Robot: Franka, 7 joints.
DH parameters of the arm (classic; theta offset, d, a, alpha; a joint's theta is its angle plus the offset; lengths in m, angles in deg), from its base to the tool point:
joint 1: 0 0.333 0 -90
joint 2: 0 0 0 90
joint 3: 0 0.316 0.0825 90
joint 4: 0 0 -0.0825 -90
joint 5: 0 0.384 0 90
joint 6: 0 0 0.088 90
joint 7: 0 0.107 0 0
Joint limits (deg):
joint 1: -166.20..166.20
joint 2: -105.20..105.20
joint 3: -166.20..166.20
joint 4: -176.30..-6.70
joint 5: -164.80..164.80
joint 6: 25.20..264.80
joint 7: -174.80..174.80
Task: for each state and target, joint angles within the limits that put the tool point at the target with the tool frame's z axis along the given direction. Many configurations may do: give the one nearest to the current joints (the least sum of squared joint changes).
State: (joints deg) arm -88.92 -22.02 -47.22 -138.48 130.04 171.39 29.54
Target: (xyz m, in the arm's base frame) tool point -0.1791 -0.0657 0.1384 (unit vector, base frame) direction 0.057 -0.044 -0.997
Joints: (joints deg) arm -90.38 8.81 -42.60 -175.64 99.94 169.78 29.54
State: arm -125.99 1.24 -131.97 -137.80 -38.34 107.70 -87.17
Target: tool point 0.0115 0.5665 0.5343 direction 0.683 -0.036 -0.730
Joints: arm -127.75 -3.23 -135.30 -102.00 -44.68 93.41 -87.17
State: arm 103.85 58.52 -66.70 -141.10 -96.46 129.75 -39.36
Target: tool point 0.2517 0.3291 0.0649 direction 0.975 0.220 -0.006
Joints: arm 123.00 59.60 -49.07 -139.04 -108.79 128.29 -39.36
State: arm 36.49 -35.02 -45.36 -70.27 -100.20 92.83 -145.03
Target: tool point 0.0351 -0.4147 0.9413 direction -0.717 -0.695 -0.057
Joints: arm 11.25 -36.98 -40.32 -82.47 -118.89 82.84 -145.03
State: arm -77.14 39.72 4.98 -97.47 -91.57 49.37 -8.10
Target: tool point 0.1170 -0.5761 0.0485 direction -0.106 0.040 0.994
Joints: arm -56.30 87.79 -18.74 -74.99 -116.05 25.20 -8.10
